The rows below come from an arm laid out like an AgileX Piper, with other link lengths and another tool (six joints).
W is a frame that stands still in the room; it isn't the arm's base.
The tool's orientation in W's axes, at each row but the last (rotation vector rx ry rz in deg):
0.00 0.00 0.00
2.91 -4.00 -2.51
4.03 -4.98 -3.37
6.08 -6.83 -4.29
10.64 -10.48 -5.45
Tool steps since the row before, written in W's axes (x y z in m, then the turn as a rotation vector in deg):
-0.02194 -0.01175 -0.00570 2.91 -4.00 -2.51
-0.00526 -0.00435 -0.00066 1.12 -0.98 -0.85
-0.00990 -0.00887 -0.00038 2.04 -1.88 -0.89
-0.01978 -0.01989 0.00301 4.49 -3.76 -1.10
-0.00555 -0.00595 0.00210 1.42 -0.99 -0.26
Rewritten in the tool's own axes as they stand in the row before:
-0.02194 -0.01175 -0.00570 2.91 -4.00 -2.51
-0.00509 -0.00460 -0.00007 1.10 -0.98 -0.88
-0.00933 -0.00941 0.00110 2.07 -1.82 -0.94
-0.01763 -0.02074 0.00741 4.62 -3.54 -1.26
-0.00441 -0.00585 0.00412 1.46 -0.91 -0.35

